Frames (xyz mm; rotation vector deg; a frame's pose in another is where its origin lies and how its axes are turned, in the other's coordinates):
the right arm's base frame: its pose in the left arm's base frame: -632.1 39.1 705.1 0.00 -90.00 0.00
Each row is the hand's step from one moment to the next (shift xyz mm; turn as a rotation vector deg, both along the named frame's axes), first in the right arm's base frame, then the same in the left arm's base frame.
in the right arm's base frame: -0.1 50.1 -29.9 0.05 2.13 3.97
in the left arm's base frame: 29.9 50.1 -0.1 -3.97 2.13 0.05
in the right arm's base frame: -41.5 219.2 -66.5 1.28 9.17 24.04
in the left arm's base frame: 66.5 219.2 -41.5 -24.04 9.17 1.28
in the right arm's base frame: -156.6 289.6 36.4 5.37 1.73 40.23
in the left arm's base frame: -36.4 289.6 -156.6 -40.23 1.73 5.37
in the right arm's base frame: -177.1 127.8 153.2 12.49 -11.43 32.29
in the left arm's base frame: -153.2 127.8 -177.1 -32.29 -11.43 12.49
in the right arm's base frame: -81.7 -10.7 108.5 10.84 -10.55 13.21
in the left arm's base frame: -108.5 -10.7 -81.7 -13.21 -10.55 10.84
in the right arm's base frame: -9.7 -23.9 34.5 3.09 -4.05 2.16
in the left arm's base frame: -34.5 -23.9 -9.7 -2.16 -4.05 3.09
